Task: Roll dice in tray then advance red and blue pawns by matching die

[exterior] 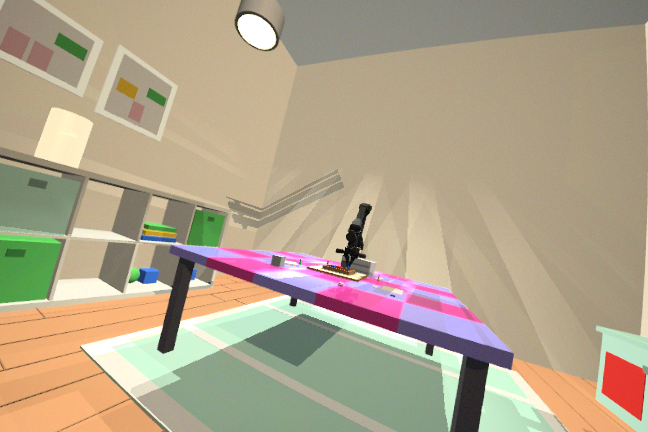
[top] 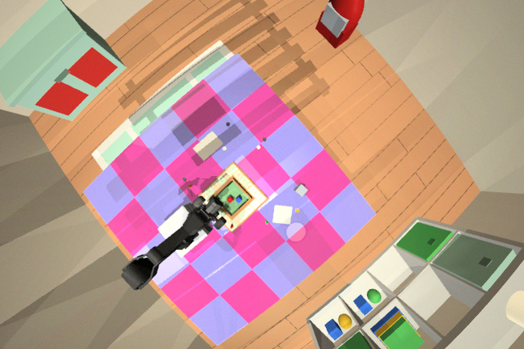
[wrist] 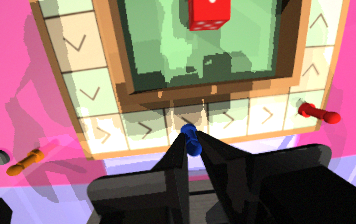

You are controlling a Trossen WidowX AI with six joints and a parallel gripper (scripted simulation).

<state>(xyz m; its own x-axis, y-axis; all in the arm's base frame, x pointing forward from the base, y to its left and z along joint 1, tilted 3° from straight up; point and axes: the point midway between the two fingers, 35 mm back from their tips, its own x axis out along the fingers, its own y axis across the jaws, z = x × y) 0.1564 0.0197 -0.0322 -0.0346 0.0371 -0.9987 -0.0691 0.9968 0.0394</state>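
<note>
Right now the blue pawn is 10 mm above my gripper tip. Round my gripper tip: red pawn 140 mm to the right, 10 mm below, 10 mm ahead; cream card 300 mm to the left, 190 mm ahead, 40 mm below; green peg 250 mm to the right, 170 mm ahead, 20 mm below.
</note>
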